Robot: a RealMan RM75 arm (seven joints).
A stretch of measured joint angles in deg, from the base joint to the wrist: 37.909 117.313 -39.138 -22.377 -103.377 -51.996 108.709; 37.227 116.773 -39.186 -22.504 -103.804 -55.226 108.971; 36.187 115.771 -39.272 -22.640 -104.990 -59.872 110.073; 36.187 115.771 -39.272 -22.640 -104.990 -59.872 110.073; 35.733 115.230 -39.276 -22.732 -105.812 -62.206 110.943; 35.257 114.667 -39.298 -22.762 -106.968 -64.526 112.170; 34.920 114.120 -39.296 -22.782 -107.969 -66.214 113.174; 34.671 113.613 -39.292 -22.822 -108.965 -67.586 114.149; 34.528 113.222 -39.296 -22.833 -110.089 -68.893 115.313; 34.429 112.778 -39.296 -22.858 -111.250 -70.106 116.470; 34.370 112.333 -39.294 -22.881 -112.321 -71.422 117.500; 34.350 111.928 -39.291 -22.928 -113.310 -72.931 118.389; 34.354 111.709 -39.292 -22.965 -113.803 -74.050 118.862; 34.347 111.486 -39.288 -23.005 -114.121 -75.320 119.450; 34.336 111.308 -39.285 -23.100 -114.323 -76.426 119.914; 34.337 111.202 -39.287 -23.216 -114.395 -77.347 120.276; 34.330 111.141 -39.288 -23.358 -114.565 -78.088 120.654; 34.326 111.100 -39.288 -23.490 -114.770 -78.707 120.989; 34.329 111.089 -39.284 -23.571 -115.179 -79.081 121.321; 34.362 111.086 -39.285 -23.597 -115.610 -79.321 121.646
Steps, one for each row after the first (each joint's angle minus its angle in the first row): -0.682 -0.540 -0.048 -0.127 -0.427 -3.230 0.262; -1.722 -1.542 -0.134 -0.263 -1.613 -7.876 1.364; -1.722 -1.542 -0.134 -0.263 -1.613 -7.876 1.364; -2.176 -2.083 -0.138 -0.355 -2.435 -10.210 2.234; -2.652 -2.646 -0.160 -0.385 -3.591 -12.530 3.461; -2.989 -3.193 -0.158 -0.405 -4.592 -14.218 4.465; -3.238 -3.700 -0.154 -0.445 -5.588 -15.590 5.440; -3.381 -4.091 -0.158 -0.456 -6.712 -16.897 6.604; -3.480 -4.535 -0.158 -0.481 -7.873 -18.110 7.761; -3.539 -4.980 -0.156 -0.504 -8.944 -19.426 8.791; -3.559 -5.385 -0.153 -0.551 -9.933 -20.935 9.680; -3.555 -5.604 -0.154 -0.588 -10.426 -22.054 10.153; -3.562 -5.827 -0.150 -0.628 -10.744 -23.324 10.741; -3.573 -6.005 -0.147 -0.723 -10.946 -24.430 11.205; -3.572 -6.111 -0.149 -0.839 -11.018 -25.351 11.567; -3.579 -6.172 -0.150 -0.981 -11.188 -26.092 11.945; -3.583 -6.213 -0.150 -1.113 -11.393 -26.711 12.280; -3.580 -6.224 -0.146 -1.194 -11.802 -27.085 12.612; -3.547 -6.227 -0.147 -1.220 -12.233 -27.325 12.937
